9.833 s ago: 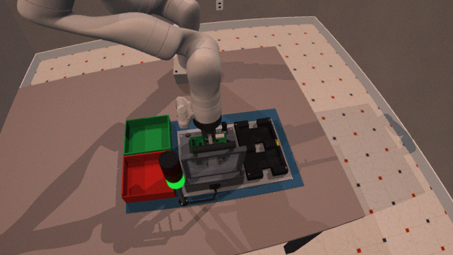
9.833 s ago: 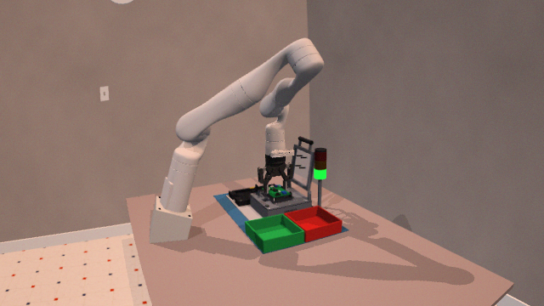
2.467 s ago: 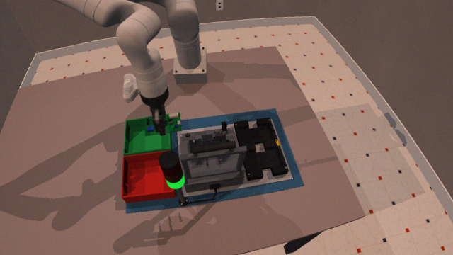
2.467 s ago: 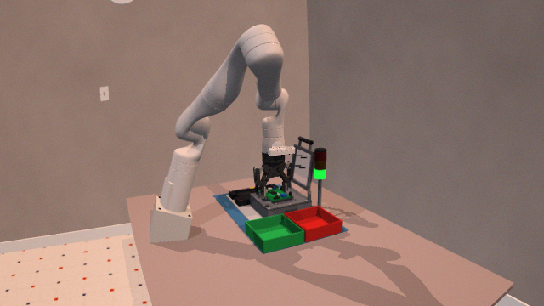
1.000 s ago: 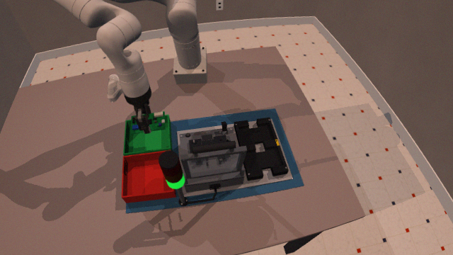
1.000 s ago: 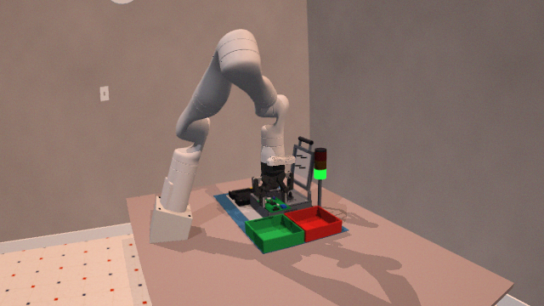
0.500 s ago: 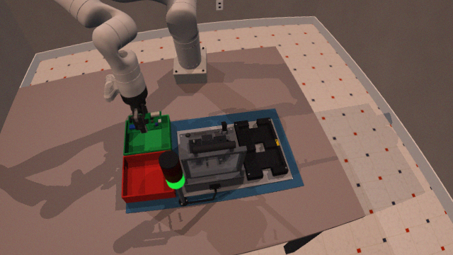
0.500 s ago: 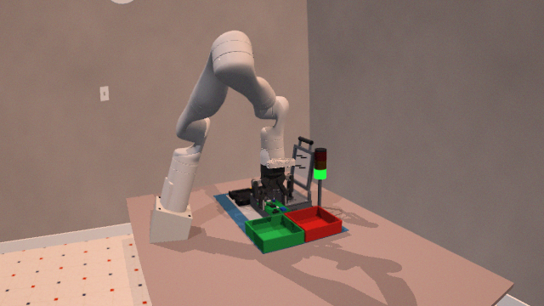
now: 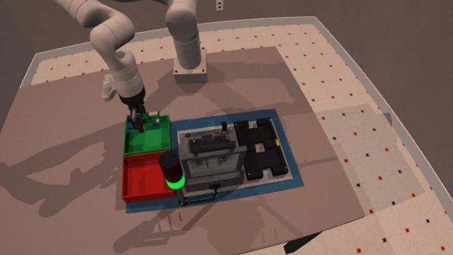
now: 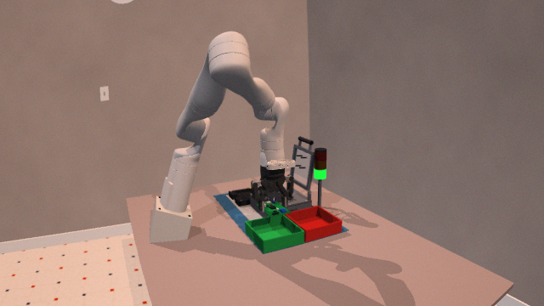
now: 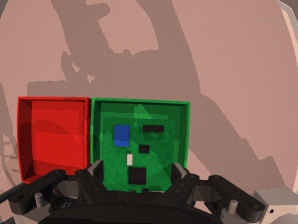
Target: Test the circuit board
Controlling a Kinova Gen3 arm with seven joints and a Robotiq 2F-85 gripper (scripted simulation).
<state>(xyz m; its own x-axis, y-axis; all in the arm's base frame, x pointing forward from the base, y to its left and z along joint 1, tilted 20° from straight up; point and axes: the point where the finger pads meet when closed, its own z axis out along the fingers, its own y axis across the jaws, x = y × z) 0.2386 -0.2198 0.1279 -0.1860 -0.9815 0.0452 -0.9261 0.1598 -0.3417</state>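
Now: hand 1 cm above the green circuit board. From my hand the other things lie so: green bin 11 cm below; red bin 15 cm ahead, 3 cm to the right, 11 cm below; tester lid 25 cm ahead, 15 cm to the left, 7 cm above.
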